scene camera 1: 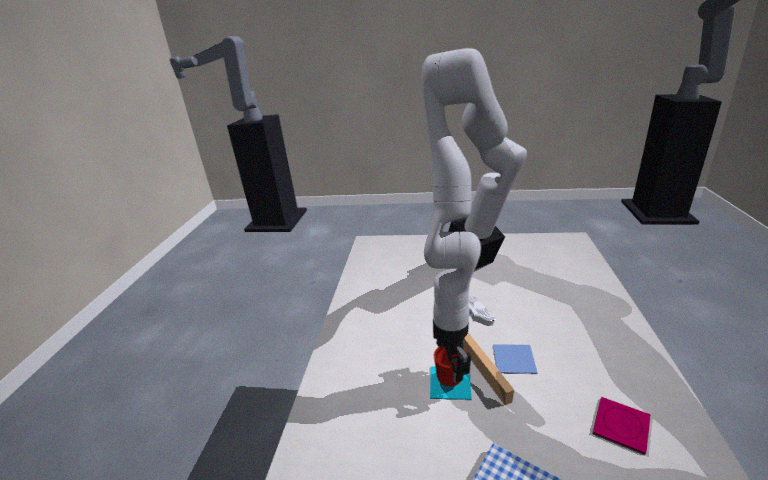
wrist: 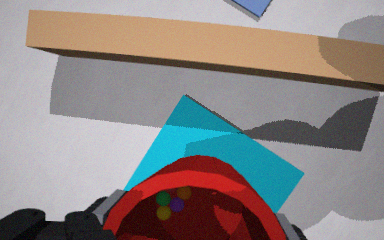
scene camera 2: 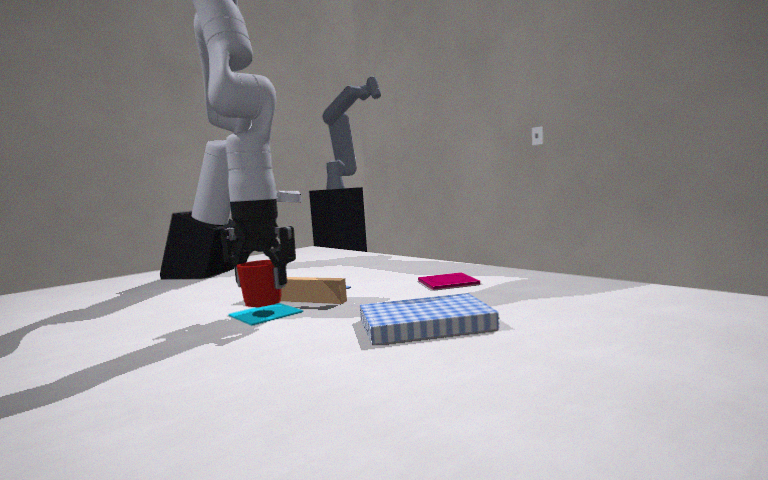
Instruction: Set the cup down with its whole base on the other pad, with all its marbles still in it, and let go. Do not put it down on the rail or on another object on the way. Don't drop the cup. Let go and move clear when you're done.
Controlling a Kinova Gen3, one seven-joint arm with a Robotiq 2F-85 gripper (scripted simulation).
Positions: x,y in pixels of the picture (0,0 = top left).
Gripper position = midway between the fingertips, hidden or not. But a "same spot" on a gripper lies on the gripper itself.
my gripper: scene camera 1; wrist 197,219; scene camera 2
same spot on my gripper: (scene camera 2: 279,271) = (scene camera 1: 456,374)
same spot on wooden rail: (wrist: 177,43) = (scene camera 1: 478,351)
